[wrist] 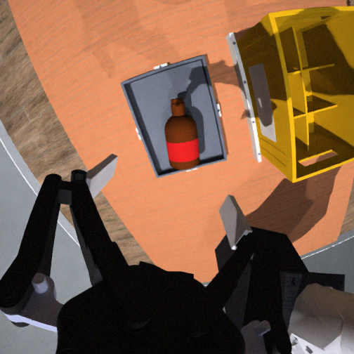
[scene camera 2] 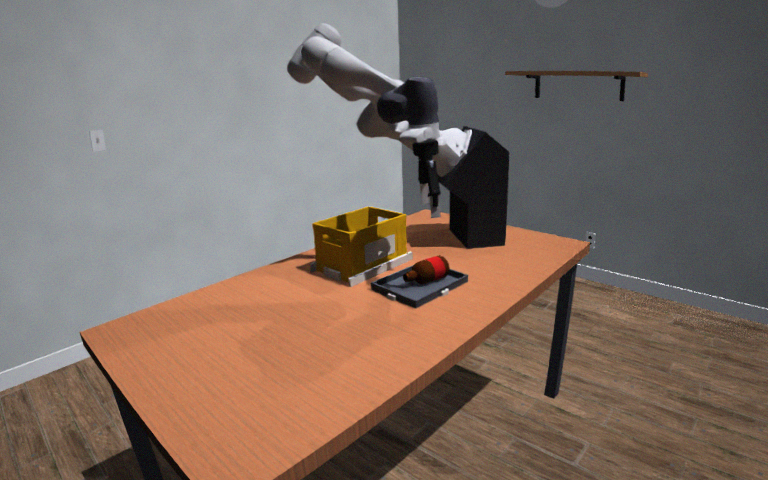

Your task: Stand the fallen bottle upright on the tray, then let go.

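Note:
The brown bottle [scene camera 2: 433, 269] [wrist: 182, 142] with a red label lies on its side inside the shallow dark grey tray [scene camera 2: 419, 294] [wrist: 150, 100]. In the scene view its neck points left towards the front. In the wrist view its neck points up the picture, and its base is near the tray's lower rim. My gripper [scene camera 2: 430, 204] [wrist: 171, 184] is open and empty, its fingers wide apart. It is in the air above the table, higher than the bottle and towards the robot's base, touching neither bottle nor tray.
A yellow crate [scene camera 2: 334, 254] [wrist: 280, 160] with inner dividers stands beside the tray, with a white strip [scene camera 2: 385, 268] [wrist: 245, 95] along its foot. The robot's black base [scene camera 2: 487, 198] stands at the table's far end. A wall shelf [scene camera 2: 574, 73] is at the right.

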